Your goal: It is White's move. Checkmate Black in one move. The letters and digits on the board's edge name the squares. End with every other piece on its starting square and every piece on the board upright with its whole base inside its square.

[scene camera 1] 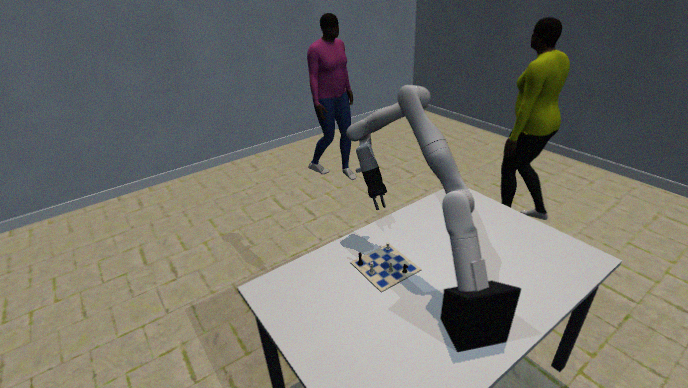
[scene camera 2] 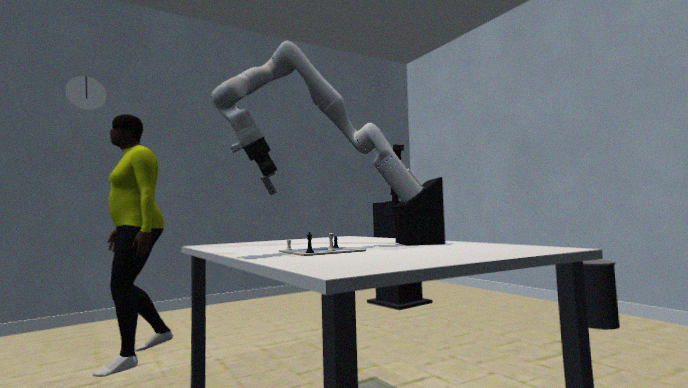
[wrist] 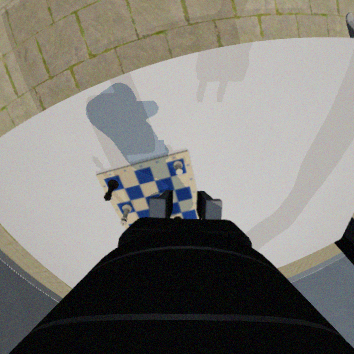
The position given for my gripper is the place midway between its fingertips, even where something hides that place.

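Blue-and-cream chessboard (scene camera 1: pixel 382 279), also at (wrist: pixel 137 182). My gripper (scene camera 2: pixel 273 193), also at (wrist: pixel 184 199).
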